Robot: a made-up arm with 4 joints. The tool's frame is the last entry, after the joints. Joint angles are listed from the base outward. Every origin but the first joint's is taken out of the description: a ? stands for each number. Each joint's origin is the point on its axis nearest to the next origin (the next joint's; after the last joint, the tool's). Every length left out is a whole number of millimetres.
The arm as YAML. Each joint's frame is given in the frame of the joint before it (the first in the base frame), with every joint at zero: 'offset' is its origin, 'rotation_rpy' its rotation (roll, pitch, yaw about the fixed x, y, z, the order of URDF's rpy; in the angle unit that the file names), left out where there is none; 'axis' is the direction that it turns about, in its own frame. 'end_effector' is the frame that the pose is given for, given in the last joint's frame.
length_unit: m
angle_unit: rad
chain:
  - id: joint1
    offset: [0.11, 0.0, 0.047]
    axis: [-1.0, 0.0, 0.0]
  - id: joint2
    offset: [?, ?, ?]
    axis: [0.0, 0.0, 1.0]
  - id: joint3
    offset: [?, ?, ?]
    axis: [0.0, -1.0, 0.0]
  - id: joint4
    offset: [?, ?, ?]
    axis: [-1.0, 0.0, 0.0]
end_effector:
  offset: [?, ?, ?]
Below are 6 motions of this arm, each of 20 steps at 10 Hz.
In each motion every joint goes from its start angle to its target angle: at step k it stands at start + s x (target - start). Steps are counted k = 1, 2, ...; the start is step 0. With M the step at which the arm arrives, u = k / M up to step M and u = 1 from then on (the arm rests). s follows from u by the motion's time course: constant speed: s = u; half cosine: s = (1 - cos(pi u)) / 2; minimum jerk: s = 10 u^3 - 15 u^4 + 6 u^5.
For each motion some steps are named. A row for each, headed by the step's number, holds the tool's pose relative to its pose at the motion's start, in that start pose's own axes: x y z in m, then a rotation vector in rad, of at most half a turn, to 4 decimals.
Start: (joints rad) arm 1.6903 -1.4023 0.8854 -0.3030
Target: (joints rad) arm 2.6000 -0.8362 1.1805 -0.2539
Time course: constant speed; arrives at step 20
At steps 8, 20:
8: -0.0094 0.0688 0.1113 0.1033 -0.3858 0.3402
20: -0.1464 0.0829 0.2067 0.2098 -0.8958 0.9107

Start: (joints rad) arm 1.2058 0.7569 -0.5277 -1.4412
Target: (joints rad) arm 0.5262 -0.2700 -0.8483 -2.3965
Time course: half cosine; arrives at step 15
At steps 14, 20:
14: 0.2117 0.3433 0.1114 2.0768 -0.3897 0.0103
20: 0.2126 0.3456 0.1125 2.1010 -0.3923 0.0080

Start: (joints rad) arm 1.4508 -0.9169 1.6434 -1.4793
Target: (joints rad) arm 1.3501 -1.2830 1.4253 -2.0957
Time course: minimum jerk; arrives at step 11
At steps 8, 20:
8: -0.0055 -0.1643 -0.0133 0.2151 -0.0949 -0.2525
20: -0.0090 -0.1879 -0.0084 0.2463 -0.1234 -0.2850

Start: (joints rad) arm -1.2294 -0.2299 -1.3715 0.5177
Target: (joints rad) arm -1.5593 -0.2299 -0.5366 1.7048
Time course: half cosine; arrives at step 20
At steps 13, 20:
13: -0.1352 -0.0105 0.2892 -0.7237 -0.4994 -0.3334
20: -0.2312 -0.0262 0.3723 -0.9315 -0.5961 -0.5765

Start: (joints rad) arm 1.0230 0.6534 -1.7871 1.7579
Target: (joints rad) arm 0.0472 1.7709 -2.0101 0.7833
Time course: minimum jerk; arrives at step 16
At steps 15, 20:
15: -0.1161 -0.3053 0.1667 -0.1376 -0.2229 -0.6844
20: -0.1168 -0.3065 0.1668 -0.1374 -0.2233 -0.6866

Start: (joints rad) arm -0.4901 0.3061 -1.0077 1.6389
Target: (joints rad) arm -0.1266 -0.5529 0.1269 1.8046
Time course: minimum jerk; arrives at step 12
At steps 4, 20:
4: 0.0071 -0.1069 -0.0991 0.0585 0.1901 -0.2055
20: -0.2746 -0.3907 -0.4467 -0.1077 1.1337 -0.9351

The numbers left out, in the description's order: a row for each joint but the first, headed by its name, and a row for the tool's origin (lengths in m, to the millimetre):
joint2: 0.0 -0.046 -0.353
joint3: -0.089 0.275 0.0
joint4: 0.427 0.0 0.002
tool: 0.0 -0.016 -0.045

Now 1 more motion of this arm.
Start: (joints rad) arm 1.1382 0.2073 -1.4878 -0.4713
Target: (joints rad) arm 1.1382 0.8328 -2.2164 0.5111
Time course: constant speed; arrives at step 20
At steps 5, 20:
5: -0.0186 -0.0907 -0.0844 -0.4015 0.1714 -0.0636
20: -0.1338 -0.4207 -0.1567 -1.5482 0.7756 -0.1791

